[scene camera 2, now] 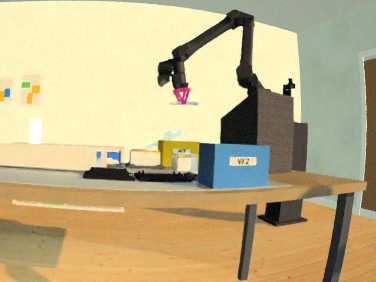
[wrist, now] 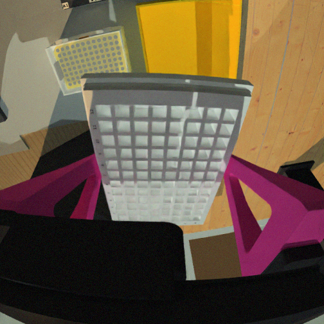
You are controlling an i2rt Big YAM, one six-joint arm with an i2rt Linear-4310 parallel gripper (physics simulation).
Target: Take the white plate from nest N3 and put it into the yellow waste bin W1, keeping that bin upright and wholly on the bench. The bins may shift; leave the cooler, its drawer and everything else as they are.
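Places are measured from the arm's base along level axes (x ahead, y left, z up), in centimetres.
Pixels of known places: gripper, fingertip midpoint: (scene camera 2: 182,104); arm's base at its link origin: (scene camera 2: 259,99).
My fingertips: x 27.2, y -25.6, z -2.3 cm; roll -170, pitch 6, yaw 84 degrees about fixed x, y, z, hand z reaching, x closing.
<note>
For each thing: its middle in the pictures, then the offset to it from my fingertips. "spot": a spot on its surface instead.
- white plate at a spot on its surface: (scene camera 2: 192,103) spot: dx -3.3, dy +4.8, dz +0.1 cm
- yellow waste bin W1 at the middle of its body: (scene camera 2: 177,153) dx -0.2, dy -6.0, dz -23.3 cm
- Blue bin W2 at the middle of its body: (scene camera 2: 233,164) dx -0.9, dy +58.1, dz -23.3 cm
- small pale box at the middle of its body: (scene camera 2: 184,161) dx +0.9, dy +9.7, dz -25.8 cm
The white plate (scene camera 2: 192,103) (wrist: 160,145), a pale plate with a grid of wells, is held roughly level in the air. My gripper (scene camera 2: 183,102) (wrist: 162,160) is shut on it, with one magenta finger at each long side. The yellow waste bin W1 (scene camera 2: 167,152) (wrist: 170,40) stands upright on the bench, lower than the plate. It is partly hidden behind the blue bin and a small pale box in the scene view; in the wrist view it shows beyond the plate's far edge. Nest N3 cannot be told apart from the other black nests.
Blue bin W2 (scene camera 2: 215,170) stands at the bench's front right. Black nests (scene camera 2: 107,173) (scene camera 2: 165,177) lie left of it. A small pale box (scene camera 2: 184,164) stands before W1. A yellow-topped rack with round holes (wrist: 90,57) is beside W1. A long beige body (scene camera 2: 50,156) stands at the left.
</note>
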